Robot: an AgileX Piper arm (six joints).
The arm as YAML. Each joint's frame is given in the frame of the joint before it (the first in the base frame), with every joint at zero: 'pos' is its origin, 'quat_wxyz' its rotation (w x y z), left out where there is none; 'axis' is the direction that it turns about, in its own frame. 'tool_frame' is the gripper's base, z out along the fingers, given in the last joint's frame.
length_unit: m
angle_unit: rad
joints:
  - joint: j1
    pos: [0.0, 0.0, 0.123]
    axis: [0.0, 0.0, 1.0]
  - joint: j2
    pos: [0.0, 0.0, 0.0]
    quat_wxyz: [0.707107, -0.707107, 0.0, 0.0]
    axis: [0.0, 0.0, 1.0]
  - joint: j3
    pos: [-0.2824, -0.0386, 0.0]
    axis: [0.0, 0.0, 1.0]
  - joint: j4
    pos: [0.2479, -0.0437, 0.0]
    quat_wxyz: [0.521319, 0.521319, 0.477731, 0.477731]
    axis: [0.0, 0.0, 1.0]
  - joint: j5
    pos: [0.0, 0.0, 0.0]
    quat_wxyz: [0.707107, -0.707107, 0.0, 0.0]
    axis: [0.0, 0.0, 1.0]
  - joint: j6
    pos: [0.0, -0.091, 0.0]
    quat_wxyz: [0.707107, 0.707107, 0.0, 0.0]
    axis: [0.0, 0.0, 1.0]
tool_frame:
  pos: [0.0, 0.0, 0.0]
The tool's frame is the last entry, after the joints.
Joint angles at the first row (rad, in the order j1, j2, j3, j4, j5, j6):
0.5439, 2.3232, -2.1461, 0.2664, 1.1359, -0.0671
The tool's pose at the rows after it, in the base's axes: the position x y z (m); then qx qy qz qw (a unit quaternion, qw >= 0):
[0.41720 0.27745 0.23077 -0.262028 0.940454 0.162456 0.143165]
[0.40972 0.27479 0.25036 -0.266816 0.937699 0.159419 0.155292]
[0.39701 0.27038 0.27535 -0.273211 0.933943 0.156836 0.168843]
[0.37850 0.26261 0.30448 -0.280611 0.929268 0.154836 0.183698]
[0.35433 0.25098 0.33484 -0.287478 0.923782 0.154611 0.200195]
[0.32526 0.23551 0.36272 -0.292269 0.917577 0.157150 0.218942]
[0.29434 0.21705 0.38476 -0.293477 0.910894 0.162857 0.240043]
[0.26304 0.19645 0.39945 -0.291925 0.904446 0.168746 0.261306]
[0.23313 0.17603 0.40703 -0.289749 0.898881 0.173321 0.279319]
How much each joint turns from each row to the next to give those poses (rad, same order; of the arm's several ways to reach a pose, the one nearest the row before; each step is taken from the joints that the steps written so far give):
0.0012, -0.0248, 0.0023, -0.0109, 0.0070, 0.0047
0.0055, -0.0484, 0.0132, -0.0154, 0.0117, 0.0040
0.0085, -0.0708, 0.0303, -0.0157, 0.0138, 0.0033
0.0095, -0.0946, 0.0507, -0.0151, 0.0146, 0.0012
0.0095, -0.1158, 0.0722, -0.0121, 0.0101, 0.0000
0.0089, -0.1332, 0.0959, -0.0076, -0.0022, 0.0000
0.0055, -0.1402, 0.1117, -0.0018, -0.0175, 0.0000
0.0019, -0.1419, 0.1221, -0.0004, -0.0268, 0.0000
0.0003, -0.1339, 0.1193, -0.0008, -0.0246, 0.0000

